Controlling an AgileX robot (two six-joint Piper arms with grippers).
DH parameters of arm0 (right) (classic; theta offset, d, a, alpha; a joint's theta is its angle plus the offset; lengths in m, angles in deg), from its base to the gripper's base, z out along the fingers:
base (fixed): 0 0 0 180
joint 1: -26.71 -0.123 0 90
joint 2: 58.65 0 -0.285 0
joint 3: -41.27 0 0.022 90
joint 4: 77.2 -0.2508 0 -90
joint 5: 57.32 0 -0.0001 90
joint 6: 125.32 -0.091 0 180
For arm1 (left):
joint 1: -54.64 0.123 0 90
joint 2: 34.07 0 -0.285 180
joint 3: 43.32 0 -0.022 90
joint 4: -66.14 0.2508 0 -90
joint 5: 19.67 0 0.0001 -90
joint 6: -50.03 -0.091 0 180
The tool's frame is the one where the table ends.
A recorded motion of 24 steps. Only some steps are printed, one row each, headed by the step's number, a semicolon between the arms.
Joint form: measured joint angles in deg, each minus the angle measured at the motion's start. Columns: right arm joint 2, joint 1, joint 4, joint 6, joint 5, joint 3; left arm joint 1, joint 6, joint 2, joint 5, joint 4, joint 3.
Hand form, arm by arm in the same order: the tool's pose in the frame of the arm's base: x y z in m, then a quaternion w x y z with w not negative. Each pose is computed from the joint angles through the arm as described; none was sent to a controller.
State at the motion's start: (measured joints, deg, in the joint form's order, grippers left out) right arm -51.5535 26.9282 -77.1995 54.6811 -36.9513 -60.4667; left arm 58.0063 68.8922 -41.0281 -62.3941 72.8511 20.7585
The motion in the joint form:
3: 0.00 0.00 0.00 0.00 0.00 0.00; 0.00 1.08 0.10 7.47 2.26 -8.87
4: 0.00 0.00 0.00 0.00 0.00 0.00; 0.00 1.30 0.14 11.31 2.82 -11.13
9: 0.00 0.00 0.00 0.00 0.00 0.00; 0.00 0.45 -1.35 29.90 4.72 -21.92
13: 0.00 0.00 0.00 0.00 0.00 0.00; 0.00 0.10 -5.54 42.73 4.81 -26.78
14: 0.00 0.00 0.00 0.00 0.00 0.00; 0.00 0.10 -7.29 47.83 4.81 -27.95
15: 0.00 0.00 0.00 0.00 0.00 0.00; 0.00 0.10 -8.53 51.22 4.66 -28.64
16: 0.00 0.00 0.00 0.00 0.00 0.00; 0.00 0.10 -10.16 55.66 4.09 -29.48
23: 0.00 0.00 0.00 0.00 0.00 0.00; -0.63 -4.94 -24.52 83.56 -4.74 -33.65
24: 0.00 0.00 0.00 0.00 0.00 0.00; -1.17 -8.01 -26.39 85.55 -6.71 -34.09
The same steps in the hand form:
3: 0.0529 -0.0002 0.1757 0.60370 0.00151 0.79721 -0.00116; -0.0297 -0.0099 0.3746 0.96709 0.01082 0.23824 -0.08867
4: 0.0529 -0.0002 0.1757 0.60370 0.00151 0.79721 -0.00116; -0.0332 -0.0098 0.3816 0.96433 0.00834 0.25103 -0.08360
9: 0.0529 -0.0002 0.1757 0.60370 0.00151 0.79721 -0.00116; -0.0464 -0.0067 0.4125 0.94448 -0.01189 0.32502 -0.04667
13: 0.0529 -0.0002 0.1757 0.60370 0.00151 0.79721 -0.00116; -0.0313 -0.0018 0.4220 0.90646 -0.03966 0.41918 -0.03224
14: 0.0529 -0.0002 0.1757 0.60370 0.00151 0.79721 -0.00116; -0.0222 0.0003 0.4216 0.88502 -0.05177 0.46184 -0.02770
15: 0.0529 -0.0002 0.1757 0.60370 0.00151 0.79721 -0.00116; -0.0157 0.0018 0.4207 0.86880 -0.06032 0.49080 -0.02576
16: 0.0529 -0.0002 0.1757 0.60370 0.00151 0.79721 -0.00116; -0.0073 0.0034 0.4187 0.84553 -0.07242 0.52834 -0.02618
23: 0.0529 -0.0002 0.1757 0.60370 0.00151 0.79721 -0.00116; 0.0564 0.0047 0.3892 0.62286 -0.11004 0.77331 -0.04400
24: 0.0529 -0.0002 0.1757 0.60370 0.00151 0.79721 -0.00116; 0.0635 0.0024 0.3865 0.59897 -0.09084 0.79431 -0.04532

